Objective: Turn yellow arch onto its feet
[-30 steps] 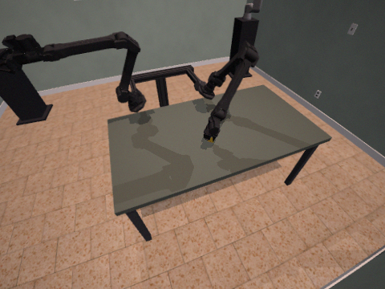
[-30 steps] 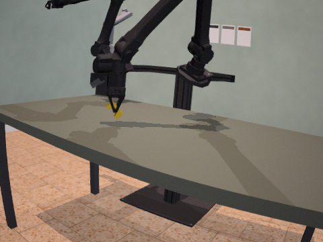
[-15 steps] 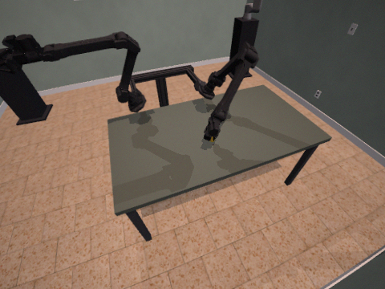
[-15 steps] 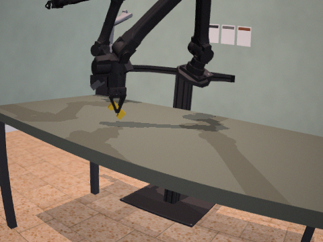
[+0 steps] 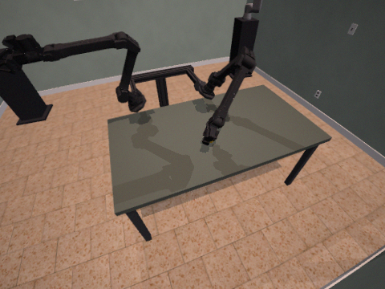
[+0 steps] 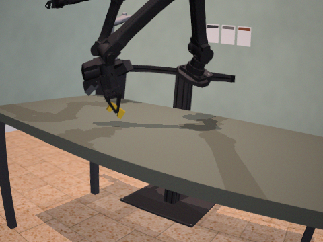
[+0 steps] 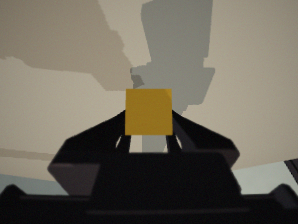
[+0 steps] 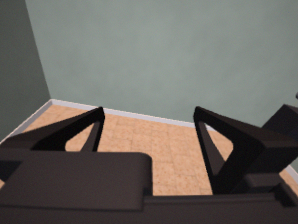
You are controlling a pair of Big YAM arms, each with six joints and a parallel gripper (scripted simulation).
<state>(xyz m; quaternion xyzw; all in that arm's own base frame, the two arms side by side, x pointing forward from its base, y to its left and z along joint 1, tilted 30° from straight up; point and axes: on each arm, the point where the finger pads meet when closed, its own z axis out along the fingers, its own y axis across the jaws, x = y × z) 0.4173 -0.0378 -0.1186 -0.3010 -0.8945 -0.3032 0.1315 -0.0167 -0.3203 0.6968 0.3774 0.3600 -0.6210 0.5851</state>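
Right now my left hand is right at the yellow arch.
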